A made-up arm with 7 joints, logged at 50 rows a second.
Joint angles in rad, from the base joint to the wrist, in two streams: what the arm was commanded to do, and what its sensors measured. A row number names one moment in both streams.
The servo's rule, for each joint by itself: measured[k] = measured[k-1] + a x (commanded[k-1-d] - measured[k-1]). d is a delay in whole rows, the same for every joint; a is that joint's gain. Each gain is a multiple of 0.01, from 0.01 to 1. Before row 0 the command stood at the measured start. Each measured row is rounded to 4 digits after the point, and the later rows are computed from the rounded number. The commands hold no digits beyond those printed.
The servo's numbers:
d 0
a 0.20 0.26 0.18 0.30 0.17 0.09 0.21
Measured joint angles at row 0: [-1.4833, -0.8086, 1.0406, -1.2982, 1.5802, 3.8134, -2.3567]
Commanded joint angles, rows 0 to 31: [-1.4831, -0.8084, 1.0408, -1.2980, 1.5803, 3.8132, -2.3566]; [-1.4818, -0.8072, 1.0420, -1.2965, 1.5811, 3.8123, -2.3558]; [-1.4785, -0.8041, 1.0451, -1.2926, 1.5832, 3.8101, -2.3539]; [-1.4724, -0.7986, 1.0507, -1.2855, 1.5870, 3.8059, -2.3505]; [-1.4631, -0.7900, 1.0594, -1.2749, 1.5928, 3.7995, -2.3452]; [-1.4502, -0.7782, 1.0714, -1.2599, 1.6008, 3.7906, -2.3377]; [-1.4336, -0.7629, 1.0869, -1.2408, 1.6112, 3.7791, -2.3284]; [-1.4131, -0.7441, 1.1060, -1.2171, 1.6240, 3.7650, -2.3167]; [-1.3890, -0.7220, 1.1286, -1.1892, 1.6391, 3.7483, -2.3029]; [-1.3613, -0.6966, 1.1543, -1.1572, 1.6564, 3.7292, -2.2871]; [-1.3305, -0.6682, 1.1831, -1.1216, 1.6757, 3.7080, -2.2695]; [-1.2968, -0.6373, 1.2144, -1.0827, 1.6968, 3.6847, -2.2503]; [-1.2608, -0.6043, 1.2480, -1.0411, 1.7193, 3.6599, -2.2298]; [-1.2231, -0.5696, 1.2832, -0.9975, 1.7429, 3.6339, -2.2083]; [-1.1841, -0.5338, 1.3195, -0.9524, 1.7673, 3.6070, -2.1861]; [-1.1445, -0.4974, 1.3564, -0.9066, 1.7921, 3.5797, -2.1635]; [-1.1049, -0.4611, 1.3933, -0.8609, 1.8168, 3.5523, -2.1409]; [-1.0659, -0.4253, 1.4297, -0.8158, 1.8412, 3.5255, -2.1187]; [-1.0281, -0.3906, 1.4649, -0.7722, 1.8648, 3.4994, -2.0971]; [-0.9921, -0.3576, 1.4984, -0.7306, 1.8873, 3.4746, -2.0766]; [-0.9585, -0.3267, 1.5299, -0.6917, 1.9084, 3.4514, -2.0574]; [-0.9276, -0.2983, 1.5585, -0.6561, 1.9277, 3.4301, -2.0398]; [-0.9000, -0.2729, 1.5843, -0.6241, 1.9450, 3.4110, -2.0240]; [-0.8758, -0.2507, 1.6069, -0.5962, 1.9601, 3.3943, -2.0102]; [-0.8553, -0.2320, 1.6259, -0.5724, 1.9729, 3.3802, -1.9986]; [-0.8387, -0.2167, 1.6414, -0.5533, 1.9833, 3.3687, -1.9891]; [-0.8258, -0.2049, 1.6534, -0.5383, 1.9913, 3.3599, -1.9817]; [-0.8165, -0.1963, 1.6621, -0.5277, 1.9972, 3.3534, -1.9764]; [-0.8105, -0.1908, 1.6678, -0.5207, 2.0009, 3.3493, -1.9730]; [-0.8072, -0.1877, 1.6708, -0.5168, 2.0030, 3.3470, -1.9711]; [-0.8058, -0.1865, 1.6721, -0.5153, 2.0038, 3.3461, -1.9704]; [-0.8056, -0.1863, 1.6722, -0.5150, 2.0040, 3.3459, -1.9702]
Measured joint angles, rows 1 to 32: [-1.4833, -0.8085, 1.0406, -1.2981, 1.5802, 3.8134, -2.3567]; [-1.4830, -0.8082, 1.0409, -1.2976, 1.5804, 3.8133, -2.3565]; [-1.4821, -0.8071, 1.0417, -1.2961, 1.5809, 3.8130, -2.3560]; [-1.4802, -0.8049, 1.0433, -1.2929, 1.5819, 3.8124, -2.3548]; [-1.4768, -0.8010, 1.0462, -1.2875, 1.5838, 3.8112, -2.3528]; [-1.4715, -0.7951, 1.0507, -1.2792, 1.5867, 3.8093, -2.3496]; [-1.4639, -0.7867, 1.0572, -1.2677, 1.5909, 3.8066, -2.3451]; [-1.4537, -0.7756, 1.0660, -1.2525, 1.5965, 3.8029, -2.3391]; [-1.4408, -0.7617, 1.0773, -1.2335, 1.6037, 3.7980, -2.3315]; [-1.4249, -0.7448, 1.0912, -1.2106, 1.6127, 3.7918, -2.3222]; [-1.4060, -0.7249, 1.1077, -1.1839, 1.6234, 3.7843, -2.3111]; [-1.3842, -0.7021, 1.1269, -1.1535, 1.6359, 3.7753, -2.2983]; [-1.3595, -0.6767, 1.1487, -1.1198, 1.6501, 3.7649, -2.2839]; [-1.3322, -0.6489, 1.1729, -1.0831, 1.6659, 3.7531, -2.2680]; [-1.3026, -0.6190, 1.1993, -1.0439, 1.6831, 3.7400, -2.2508]; [-1.2710, -0.5874, 1.2276, -1.0027, 1.7016, 3.7256, -2.2325]; [-1.2378, -0.5546, 1.2574, -0.9602, 1.7212, 3.7100, -2.2133]; [-1.2034, -0.5210, 1.2884, -0.9169, 1.7416, 3.6934, -2.1934]; [-1.1683, -0.4871, 1.3202, -0.8735, 1.7625, 3.6759, -2.1732]; [-1.1331, -0.4534, 1.3523, -0.8306, 1.7837, 3.6578, -2.1529]; [-1.0982, -0.4205, 1.3843, -0.7889, 1.8049, 3.6392, -2.1328]; [-1.0641, -0.3887, 1.4157, -0.7491, 1.8258, 3.6204, -2.1133]; [-1.0313, -0.3586, 1.4460, -0.7116, 1.8461, 3.6016, -2.0945]; [-1.0002, -0.3305, 1.4750, -0.6770, 1.8655, 3.5829, -2.0768]; [-0.9712, -0.3049, 1.5022, -0.6456, 1.8838, 3.5647, -2.0604]; [-0.9447, -0.2820, 1.5273, -0.6179, 1.9007, 3.5471, -2.0454]; [-0.9209, -0.2620, 1.5500, -0.5940, 1.9161, 3.5303, -2.0320]; [-0.9000, -0.2449, 1.5702, -0.5741, 1.9299, 3.5144, -2.0203]; [-0.8821, -0.2308, 1.5878, -0.5581, 1.9420, 3.4995, -2.0104]; [-0.8671, -0.2196, 1.6027, -0.5457, 1.9524, 3.4858, -2.0021]; [-0.8548, -0.2110, 1.6152, -0.5366, 1.9611, 3.4732, -1.9954]; [-0.8450, -0.2046, 1.6255, -0.5301, 1.9684, 3.4617, -1.9901]
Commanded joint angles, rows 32 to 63: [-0.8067, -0.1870, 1.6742, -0.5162, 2.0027, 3.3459, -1.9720]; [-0.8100, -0.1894, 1.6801, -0.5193, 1.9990, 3.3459, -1.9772]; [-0.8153, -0.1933, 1.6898, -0.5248, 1.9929, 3.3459, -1.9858]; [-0.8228, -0.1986, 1.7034, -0.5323, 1.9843, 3.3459, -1.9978]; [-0.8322, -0.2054, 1.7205, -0.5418, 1.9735, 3.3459, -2.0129]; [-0.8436, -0.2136, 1.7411, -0.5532, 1.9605, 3.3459, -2.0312]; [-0.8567, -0.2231, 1.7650, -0.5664, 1.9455, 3.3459, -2.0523]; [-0.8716, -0.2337, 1.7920, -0.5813, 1.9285, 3.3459, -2.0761]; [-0.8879, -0.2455, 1.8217, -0.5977, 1.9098, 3.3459, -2.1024]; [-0.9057, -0.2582, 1.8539, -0.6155, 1.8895, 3.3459, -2.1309]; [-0.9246, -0.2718, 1.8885, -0.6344, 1.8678, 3.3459, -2.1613]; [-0.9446, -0.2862, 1.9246, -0.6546, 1.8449, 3.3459, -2.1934]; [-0.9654, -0.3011, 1.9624, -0.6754, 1.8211, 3.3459, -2.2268]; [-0.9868, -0.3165, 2.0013, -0.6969, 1.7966, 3.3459, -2.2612]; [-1.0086, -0.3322, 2.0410, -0.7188, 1.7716, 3.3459, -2.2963]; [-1.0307, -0.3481, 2.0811, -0.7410, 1.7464, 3.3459, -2.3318]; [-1.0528, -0.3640, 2.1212, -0.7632, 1.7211, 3.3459, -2.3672]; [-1.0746, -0.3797, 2.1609, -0.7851, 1.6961, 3.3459, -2.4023]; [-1.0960, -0.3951, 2.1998, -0.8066, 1.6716, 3.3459, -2.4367]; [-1.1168, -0.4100, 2.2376, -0.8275, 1.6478, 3.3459, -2.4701]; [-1.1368, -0.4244, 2.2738, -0.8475, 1.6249, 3.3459, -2.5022]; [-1.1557, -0.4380, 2.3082, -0.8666, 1.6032, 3.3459, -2.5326]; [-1.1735, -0.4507, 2.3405, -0.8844, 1.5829, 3.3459, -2.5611]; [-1.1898, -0.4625, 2.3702, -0.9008, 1.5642, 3.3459, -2.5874]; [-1.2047, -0.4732, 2.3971, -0.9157, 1.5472, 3.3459, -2.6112]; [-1.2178, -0.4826, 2.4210, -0.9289, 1.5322, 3.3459, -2.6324]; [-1.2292, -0.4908, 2.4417, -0.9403, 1.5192, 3.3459, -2.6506]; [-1.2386, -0.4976, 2.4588, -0.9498, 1.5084, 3.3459, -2.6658]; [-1.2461, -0.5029, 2.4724, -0.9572, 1.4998, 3.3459, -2.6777]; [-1.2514, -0.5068, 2.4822, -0.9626, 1.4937, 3.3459, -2.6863]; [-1.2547, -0.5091, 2.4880, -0.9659, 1.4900, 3.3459, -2.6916]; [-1.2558, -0.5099, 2.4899, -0.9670, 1.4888, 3.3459, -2.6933]
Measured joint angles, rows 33 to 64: [-0.8373, -0.2000, 1.6343, -0.5259, 1.9742, 3.4513, -1.9863]; [-0.8318, -0.1972, 1.6425, -0.5239, 1.9784, 3.4418, -1.9844]; [-0.8285, -0.1962, 1.6510, -0.5242, 1.9809, 3.4332, -1.9847]; [-0.8274, -0.1968, 1.6604, -0.5266, 1.9815, 3.4253, -1.9875]; [-0.8284, -0.1990, 1.6712, -0.5312, 1.9801, 3.4182, -1.9928]; [-0.8314, -0.2028, 1.6838, -0.5378, 1.9768, 3.4117, -2.0009]; [-0.8365, -0.2081, 1.6984, -0.5464, 1.9715, 3.4058, -2.0117]; [-0.8435, -0.2148, 1.7152, -0.5569, 1.9642, 3.4004, -2.0252]; [-0.8524, -0.2228, 1.7344, -0.5691, 1.9550, 3.3955, -2.0414]; [-0.8631, -0.2320, 1.7559, -0.5830, 1.9439, 3.3910, -2.0602]; [-0.8754, -0.2423, 1.7798, -0.5984, 1.9310, 3.3869, -2.0814]; [-0.8892, -0.2537, 1.8059, -0.6153, 1.9164, 3.3832, -2.1049]; [-0.9044, -0.2660, 1.8341, -0.6333, 1.9002, 3.3798, -2.1305]; [-0.9209, -0.2791, 1.8642, -0.6524, 1.8826, 3.3767, -2.1579]; [-0.9384, -0.2929, 1.8960, -0.6723, 1.8637, 3.3739, -2.1870]; [-0.9569, -0.3073, 1.9293, -0.6929, 1.8438, 3.3714, -2.2174]; [-0.9761, -0.3220, 1.9638, -0.7140, 1.8229, 3.3691, -2.2489]; [-0.9958, -0.3370, 1.9993, -0.7353, 1.8013, 3.3670, -2.2811]; [-1.0158, -0.3521, 2.0354, -0.7567, 1.7793, 3.3651, -2.3138]; [-1.0360, -0.3672, 2.0718, -0.7779, 1.7569, 3.3634, -2.3466]; [-1.0562, -0.3821, 2.1082, -0.7988, 1.7345, 3.3618, -2.3793]; [-1.0761, -0.3966, 2.1442, -0.8191, 1.7122, 3.3604, -2.4115]; [-1.0956, -0.4107, 2.1795, -0.8387, 1.6902, 3.3591, -2.4429]; [-1.1144, -0.4242, 2.2138, -0.8573, 1.6688, 3.3579, -2.4732]; [-1.1325, -0.4369, 2.2468, -0.8748, 1.6481, 3.3568, -2.5022]; [-1.1496, -0.4488, 2.2782, -0.8910, 1.6284, 3.3558, -2.5295]; [-1.1655, -0.4597, 2.3076, -0.9058, 1.6098, 3.3549, -2.5549]; [-1.1801, -0.4696, 2.3348, -0.9190, 1.5926, 3.3541, -2.5782]; [-1.1933, -0.4783, 2.3596, -0.9305, 1.5768, 3.3534, -2.5991]; [-1.2049, -0.4857, 2.3817, -0.9401, 1.5627, 3.3527, -2.6174]; [-1.2149, -0.4918, 2.4008, -0.9478, 1.5503, 3.3521, -2.6330]; [-1.2231, -0.4965, 2.4168, -0.9536, 1.5398, 3.3515, -2.6457]
